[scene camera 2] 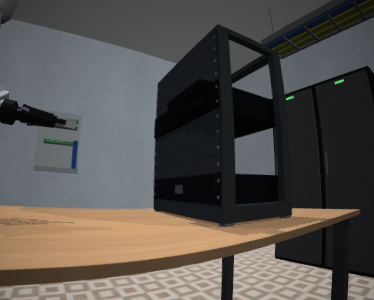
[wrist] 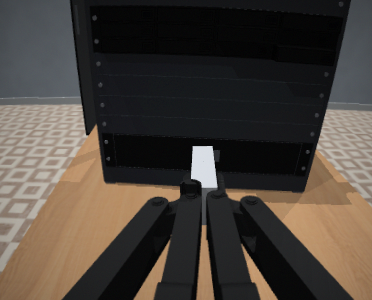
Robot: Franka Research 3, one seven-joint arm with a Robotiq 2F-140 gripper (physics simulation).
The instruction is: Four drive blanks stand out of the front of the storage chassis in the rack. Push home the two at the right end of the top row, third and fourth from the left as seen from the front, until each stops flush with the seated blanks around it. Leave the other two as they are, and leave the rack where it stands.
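Note:
The storage chassis [scene camera 2: 167, 121] [wrist: 175, 37] is a black band in the upper part of the dark rack [scene camera 2: 226, 130] [wrist: 140, 178]. In the scene view, dark stepped shapes [scene camera 2: 200, 92] stand out of its front; single blanks are hard to separate. In the wrist view the drive fronts are very dark, with faint outlines near the top edge and a block low at the right; how far each stands out cannot be told. My gripper [scene camera 2: 72, 124] [wrist: 202, 161] is shut and empty, in front of the rack and apart from it, its pale fingertips overlapping the lower panel in the wrist view.
The rack stands upright on the wooden table [scene camera 2: 125, 240] [wrist: 65, 235]. A black lower unit [scene camera 2: 200, 189] [wrist: 150, 152] with a small grey label fills its bottom. Dark cabinets [scene camera 2: 345, 165] stand behind, a cable tray [scene camera 2: 320, 25] hangs above, and a panel [scene camera 2: 57, 157] is on the wall.

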